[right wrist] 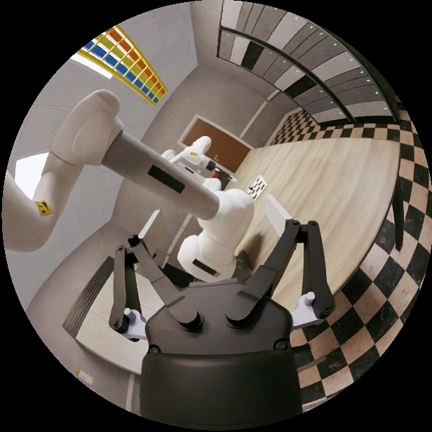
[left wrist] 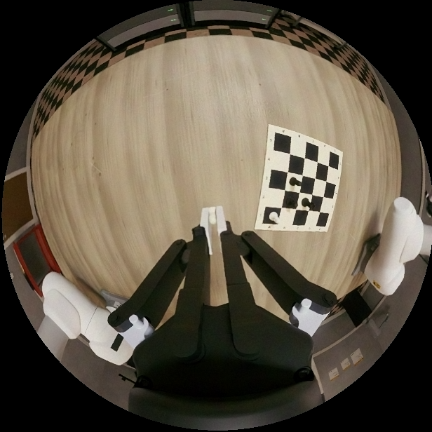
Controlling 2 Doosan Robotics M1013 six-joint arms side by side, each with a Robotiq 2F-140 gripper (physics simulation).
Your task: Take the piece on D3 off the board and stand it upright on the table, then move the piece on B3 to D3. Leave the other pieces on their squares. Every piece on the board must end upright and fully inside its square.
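The board (left wrist: 264, 175) (right wrist: 260, 181) lies on the table, at the right in the left wrist view. A black piece (left wrist: 295, 181) stands on B3. Another black piece (left wrist: 290, 202) is on B2, hard to make out on the dark square. A third black piece (left wrist: 307, 202) appears on C2, and a white piece (left wrist: 273, 216) on A1. No piece shows on D3. My left gripper (left wrist: 213, 216) is shut on a white piece (left wrist: 213, 215), held between its fingertips off the board's A side; its height above the table is hard to judge. My right gripper (right wrist: 212, 211) is open and empty, far from the board.
The wooden table (left wrist: 150, 125) (right wrist: 330, 200) extends around the board. White arm parts (left wrist: 395, 245) (right wrist: 175, 177) stand near the table edge. A red-framed object (left wrist: 37, 257) is at the left in the left wrist view. Cabinets (right wrist: 295, 65) stand beyond the table.
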